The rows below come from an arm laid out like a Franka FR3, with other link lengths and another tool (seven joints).
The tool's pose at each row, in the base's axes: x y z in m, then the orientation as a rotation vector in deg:
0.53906, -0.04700, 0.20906, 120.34, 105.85, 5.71
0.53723, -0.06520, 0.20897, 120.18, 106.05, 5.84
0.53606, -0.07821, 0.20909, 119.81, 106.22, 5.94
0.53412, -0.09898, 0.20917, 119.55, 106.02, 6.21
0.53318, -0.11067, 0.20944, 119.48, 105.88, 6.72
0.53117, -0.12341, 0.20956, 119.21, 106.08, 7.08
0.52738, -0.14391, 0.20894, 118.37, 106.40, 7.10
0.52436, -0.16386, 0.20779, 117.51, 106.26, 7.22
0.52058, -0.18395, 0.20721, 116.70, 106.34, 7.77
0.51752, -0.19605, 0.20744, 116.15, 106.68, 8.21
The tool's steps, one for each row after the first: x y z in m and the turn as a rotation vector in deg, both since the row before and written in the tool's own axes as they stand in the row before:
-0.01798, -0.00002, 0.00334, -0.06, 0.11, -0.16
-0.01287, 0.00013, 0.00223, -0.19, -0.01, -0.25
-0.02054, 0.00001, 0.00365, -0.37, -0.06, 0.01
-0.01157, 0.00021, 0.00190, -0.33, 0.18, 0.10
-0.01273, -0.00075, 0.00191, -0.23, 0.19, -0.19
-0.02044, -0.00207, 0.00359, -0.37, -0.16, -0.57
-0.01968, -0.00178, 0.00425, -0.64, -0.35, -0.34
-0.01998, -0.00246, 0.00362, -0.70, 0.02, -0.37
-0.01222, -0.00213, 0.00137, -0.37, 0.20, -0.38

